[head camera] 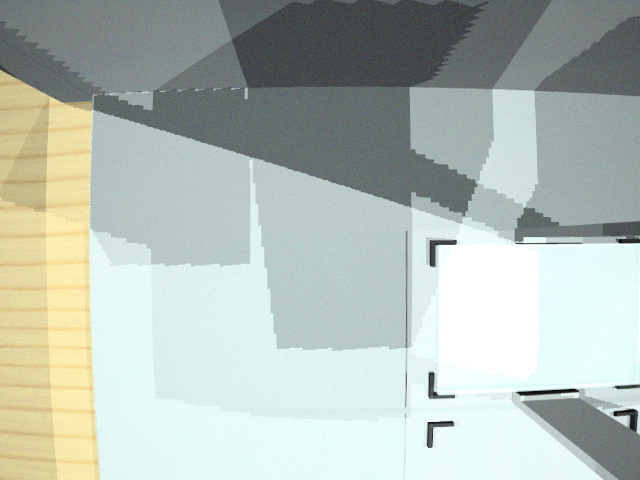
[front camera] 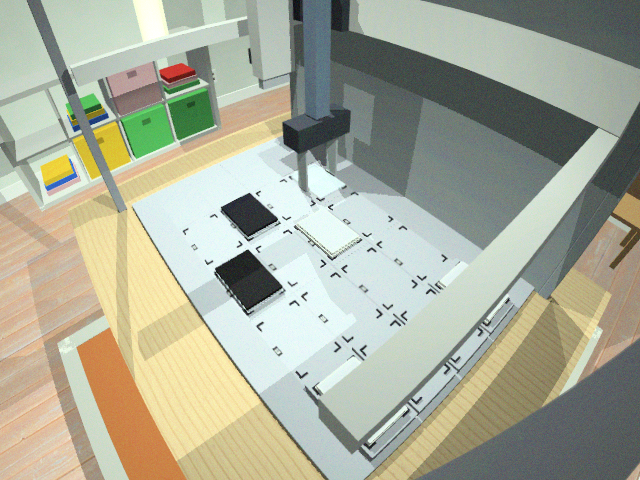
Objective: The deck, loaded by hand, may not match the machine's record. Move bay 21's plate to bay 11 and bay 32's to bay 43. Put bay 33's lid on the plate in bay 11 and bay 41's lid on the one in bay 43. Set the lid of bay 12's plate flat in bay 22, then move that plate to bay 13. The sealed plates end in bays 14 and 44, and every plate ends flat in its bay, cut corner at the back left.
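Places are measured from the robot's base along level axes (x ahead, y left, z up), in millimetres.
Where they show: gripper, fingertip midpoint: (head camera: 543, 316) (front camera: 317, 181); robot's base, link origin: (front camera: 184, 231).
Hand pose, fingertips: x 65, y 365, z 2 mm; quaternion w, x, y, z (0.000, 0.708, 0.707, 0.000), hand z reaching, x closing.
Note:
Things, the pixels of their centre, and the offset from my fingertips.
- thin clear-white lid, body centre: (head camera: 543, 317) (front camera: 317, 180) dx -1, dy +0, dz +2 mm
- cream-white plate, body centre: (front camera: 327, 231) dx +163, dy -108, dz +5 mm
A thin clear-white lid (front camera: 326, 184) (head camera: 485, 315) lies flat in bay 41, at the back of the deck in the front view. My gripper (front camera: 318, 182) (head camera: 549, 316) is down over it, one jaw against each long edge, and looks shut on this lid. A cream-white plate (front camera: 328, 232) without a dark cover sits in bay 32. A black-topped plate (front camera: 250, 214) sits in bay 21 and another black-topped plate (front camera: 249, 280) in bay 12. Two pale items (front camera: 338, 374) (front camera: 453, 274) are partly hidden by the beam. Bay 33 shows no lid in the front view.
A pale beam (front camera: 465, 289) crosses above the deck's front right. Beyond it stand two more pale items (front camera: 388, 426) (front camera: 498, 311) in trays. The parked pipetting stage (front camera: 269, 41) hangs behind. Black corner marks (head camera: 433, 253) frame the bays. A grey wall (front camera: 454, 155) stands at the right.

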